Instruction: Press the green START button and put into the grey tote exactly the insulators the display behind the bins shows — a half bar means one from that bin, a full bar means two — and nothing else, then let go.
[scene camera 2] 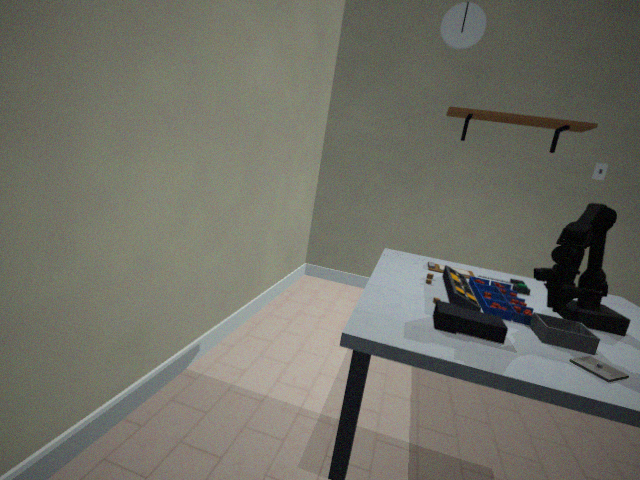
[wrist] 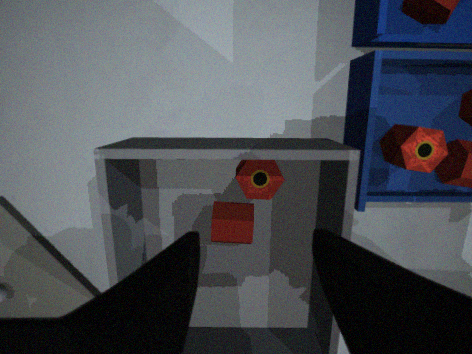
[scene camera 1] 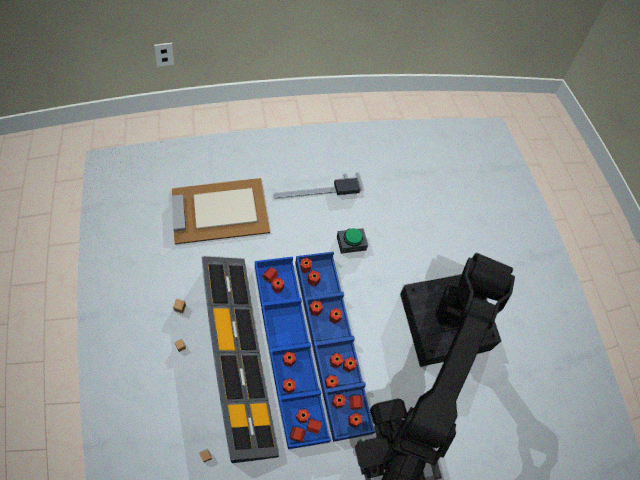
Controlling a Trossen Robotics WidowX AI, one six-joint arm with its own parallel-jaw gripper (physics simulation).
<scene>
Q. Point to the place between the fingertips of my gripper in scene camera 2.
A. At 551, 309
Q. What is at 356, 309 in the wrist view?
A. My gripper.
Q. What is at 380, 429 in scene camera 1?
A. My gripper.
</scene>
